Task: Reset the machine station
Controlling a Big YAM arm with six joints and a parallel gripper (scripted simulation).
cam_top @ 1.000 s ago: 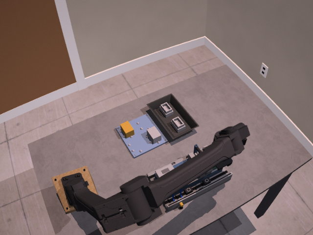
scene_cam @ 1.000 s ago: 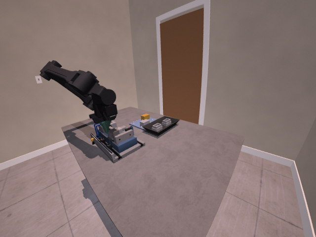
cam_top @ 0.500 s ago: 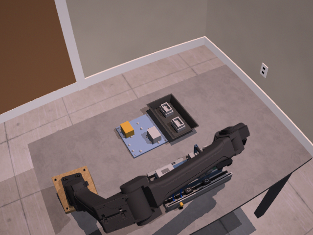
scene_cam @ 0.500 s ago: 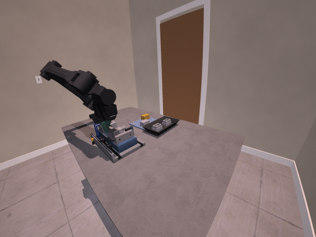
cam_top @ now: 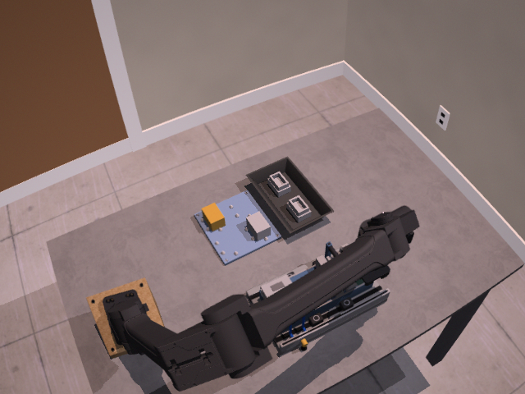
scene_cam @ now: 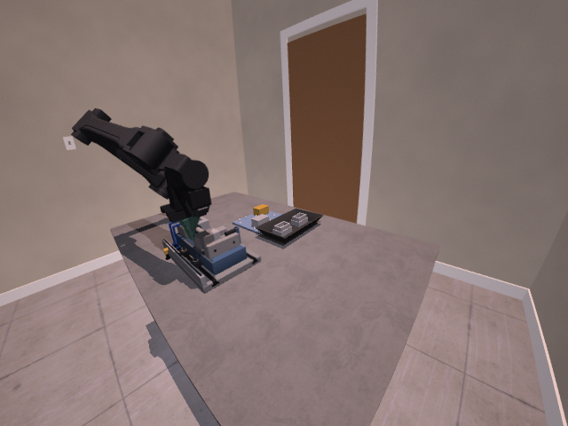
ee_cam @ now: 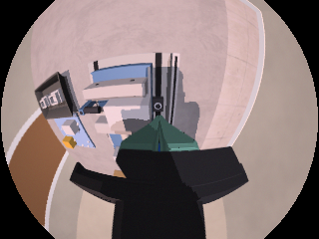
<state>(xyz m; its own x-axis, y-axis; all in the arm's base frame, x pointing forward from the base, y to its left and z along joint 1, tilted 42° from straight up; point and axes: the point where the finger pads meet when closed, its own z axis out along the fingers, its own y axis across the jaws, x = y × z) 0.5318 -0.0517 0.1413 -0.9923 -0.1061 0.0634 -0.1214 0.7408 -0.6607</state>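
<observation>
My hand is 7 cm past the gray rail, 3 cm to the left of it and 9 cm above it. Also, from my hand: yellow brass blank (24 cm behind, 38 cm to the left, 10 cm below); blue vise (8 cm behind, 6 cm to the left, 8 cm below).
</observation>
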